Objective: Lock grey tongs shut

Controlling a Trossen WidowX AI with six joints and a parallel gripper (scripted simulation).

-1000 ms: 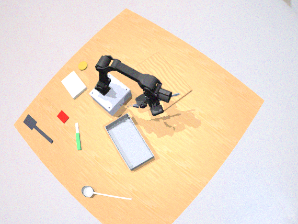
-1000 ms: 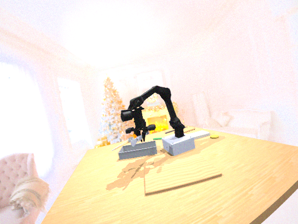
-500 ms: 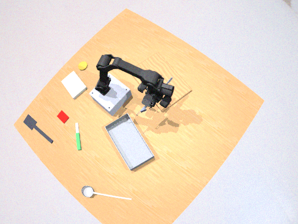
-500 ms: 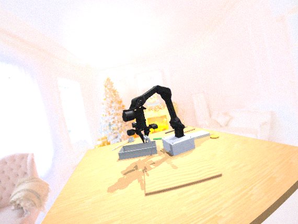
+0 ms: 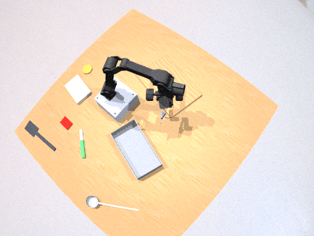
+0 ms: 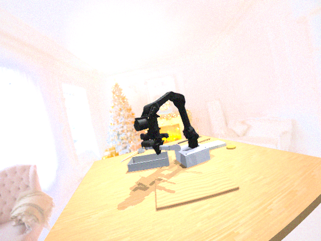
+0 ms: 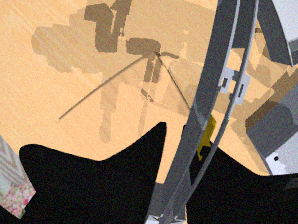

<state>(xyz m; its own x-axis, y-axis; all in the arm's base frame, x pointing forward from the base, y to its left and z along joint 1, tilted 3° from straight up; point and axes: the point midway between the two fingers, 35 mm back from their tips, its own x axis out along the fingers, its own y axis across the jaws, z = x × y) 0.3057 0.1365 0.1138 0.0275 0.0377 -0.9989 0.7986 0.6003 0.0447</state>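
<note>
My gripper tip is 40 mm below the yellow slider, 20 mm to the left of it and 10 mm short of it. Also, from my gripper tip: wooden board (150 mm below, 140 mm to the left, 100 mm behind); then white block (560 mm behind, 230 mm to the right, 140 mm below); then roasting tin (290 mm to the right, 130 mm below, 10 mm ahead).
</note>
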